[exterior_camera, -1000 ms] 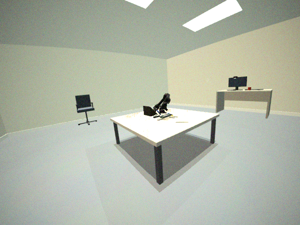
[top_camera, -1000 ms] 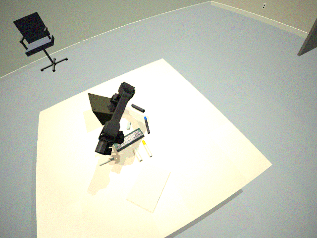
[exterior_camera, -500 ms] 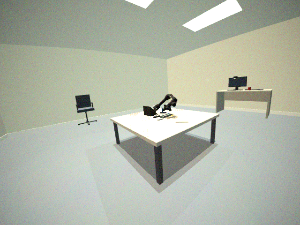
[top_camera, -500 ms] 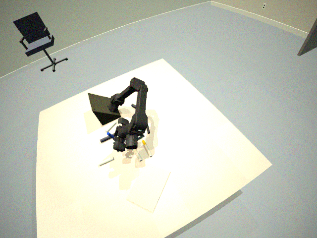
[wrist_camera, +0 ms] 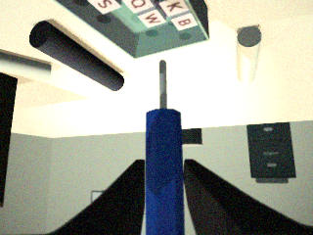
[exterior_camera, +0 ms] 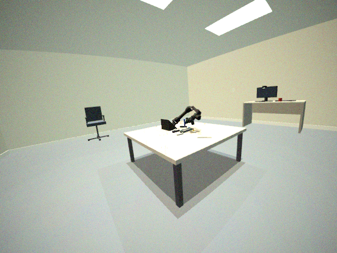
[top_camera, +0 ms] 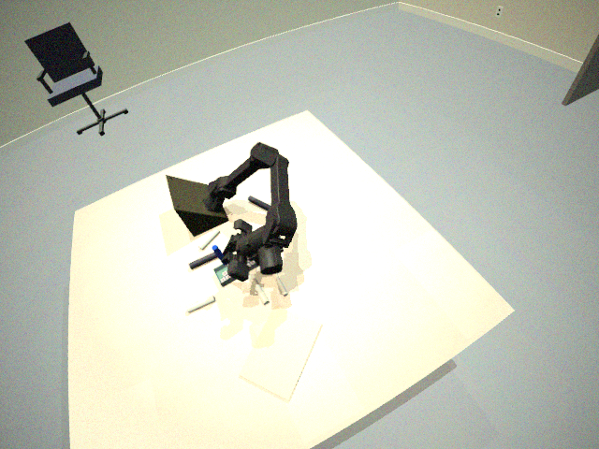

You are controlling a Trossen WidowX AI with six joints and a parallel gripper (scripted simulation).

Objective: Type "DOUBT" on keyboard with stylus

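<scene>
Now: gripper tip 90 mm short of the yellow-capped marker, 120 mm to the right of it and 110 mm above it. Also, from my gripper tip: cream pad (300 mm ahead, 10 mm to the left, 110 mm below); blue stylus (10 mm below); grey stylus tip (50 mm below).
</scene>
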